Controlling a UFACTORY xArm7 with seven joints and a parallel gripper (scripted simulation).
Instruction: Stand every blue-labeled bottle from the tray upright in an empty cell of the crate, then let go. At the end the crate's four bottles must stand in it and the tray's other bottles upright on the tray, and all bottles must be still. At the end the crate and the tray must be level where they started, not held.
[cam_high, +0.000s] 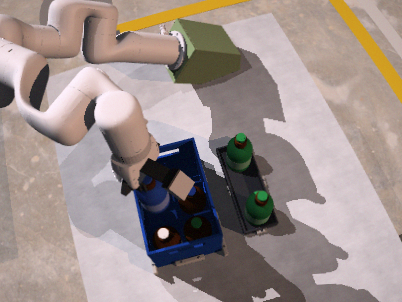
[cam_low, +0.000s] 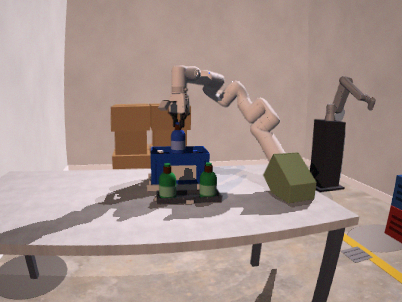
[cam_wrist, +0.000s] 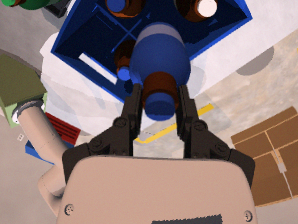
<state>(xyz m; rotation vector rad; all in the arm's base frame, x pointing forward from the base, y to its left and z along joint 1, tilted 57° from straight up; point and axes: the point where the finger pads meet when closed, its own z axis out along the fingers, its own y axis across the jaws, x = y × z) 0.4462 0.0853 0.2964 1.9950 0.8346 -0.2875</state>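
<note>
Now: the blue-labeled bottle 70 mm below my hand. From my hand the other things lie so: black tray: 260 mm to the left, 290 mm below; blue crate: 10 mm ahead, 50 mm to the left, 220 mm below.
</note>
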